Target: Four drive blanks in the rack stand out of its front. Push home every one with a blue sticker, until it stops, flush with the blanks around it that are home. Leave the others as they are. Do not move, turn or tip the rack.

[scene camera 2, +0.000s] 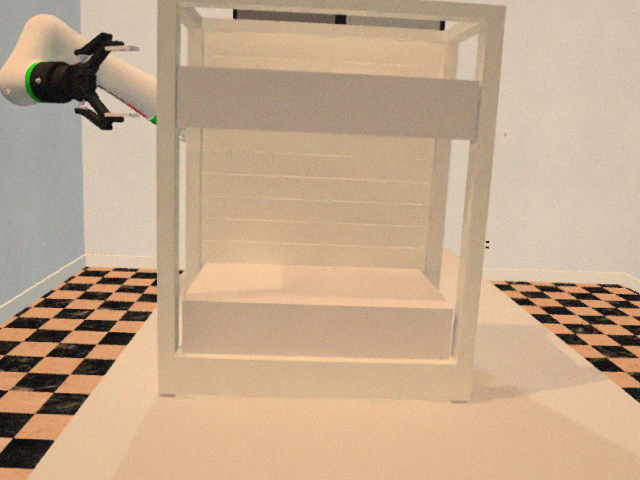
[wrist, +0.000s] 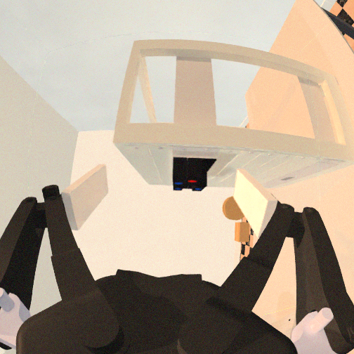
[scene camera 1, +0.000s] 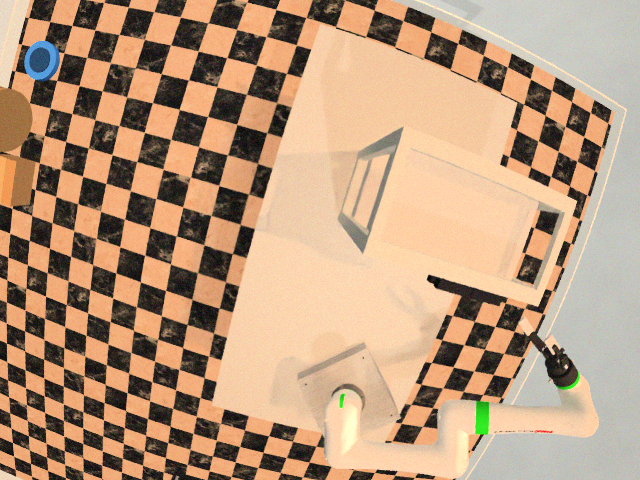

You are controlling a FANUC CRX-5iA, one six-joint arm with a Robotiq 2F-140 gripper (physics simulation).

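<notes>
The pale rack point(scene camera 1: 491, 172) point(scene camera 2: 168, 206) point(wrist: 165, 132) stands upright. Dark drive blanks point(scene camera 1: 467, 290) point(wrist: 190, 167) stand out along one side of it. In the wrist view a red sticker point(wrist: 192, 181) shows among them, with one blue sticker point(wrist: 178, 183) to its left and two more blue marks at the lower edge. The blanks are seen at a steep angle, so how far each stands out is hard to tell. My gripper point(scene camera 1: 539, 334) point(scene camera 2: 129, 81) point(wrist: 170, 180) is open and empty, apart from the rack, off the blanks' side and towards the rack's back end.
The arm's metal base plate point(scene camera 1: 374, 382) lies on the pale table point(scene camera 1: 279, 320). A blue ring point(scene camera 1: 28, 60), a brown round object point(scene camera 1: 12, 121) point(wrist: 232, 208) and an orange-brown block point(scene camera 1: 21, 180) point(wrist: 242, 231) are far off at the side. Walls stand beyond the rack.
</notes>
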